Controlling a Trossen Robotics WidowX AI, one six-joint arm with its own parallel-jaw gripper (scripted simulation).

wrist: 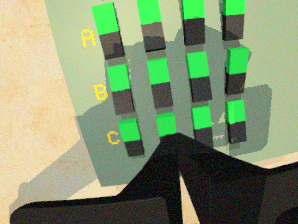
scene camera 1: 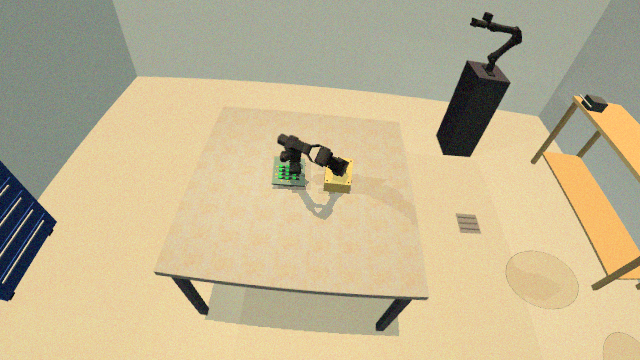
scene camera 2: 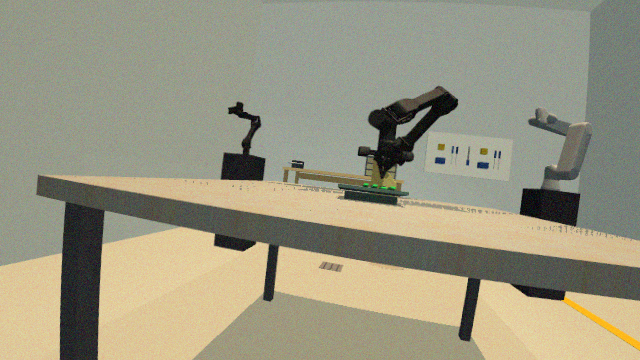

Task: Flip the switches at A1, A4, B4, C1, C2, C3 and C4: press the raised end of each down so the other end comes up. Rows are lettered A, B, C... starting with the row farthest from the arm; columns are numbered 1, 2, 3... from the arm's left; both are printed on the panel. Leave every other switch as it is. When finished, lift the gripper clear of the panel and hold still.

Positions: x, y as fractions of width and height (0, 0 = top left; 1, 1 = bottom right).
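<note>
My gripper (wrist: 0.58, 0.63) holds nothing, and it is shut. I can see a switch (wrist: 0.44, 0.60) as well.
</note>
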